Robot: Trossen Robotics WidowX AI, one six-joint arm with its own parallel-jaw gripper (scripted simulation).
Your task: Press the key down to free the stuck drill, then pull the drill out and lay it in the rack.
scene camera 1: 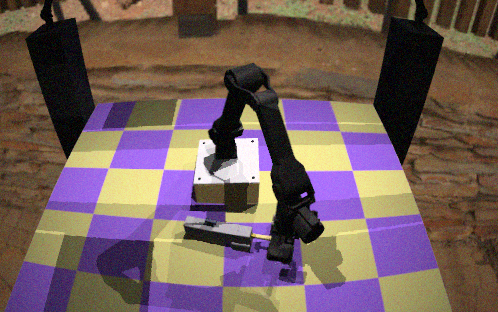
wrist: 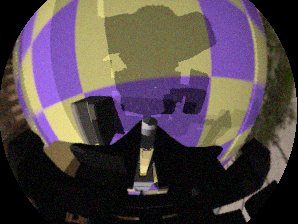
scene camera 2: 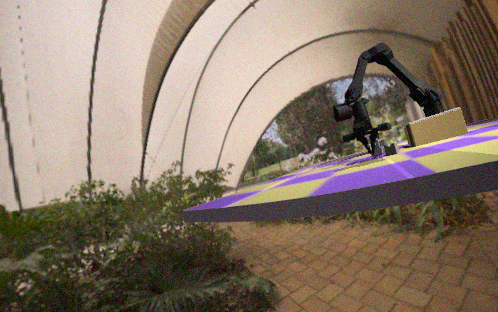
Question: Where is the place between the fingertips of the gripper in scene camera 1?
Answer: At 281,246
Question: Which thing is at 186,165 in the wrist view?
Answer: The gripper.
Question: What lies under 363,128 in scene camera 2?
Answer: The gripper.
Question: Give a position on a dark rack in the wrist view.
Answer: At 94,118
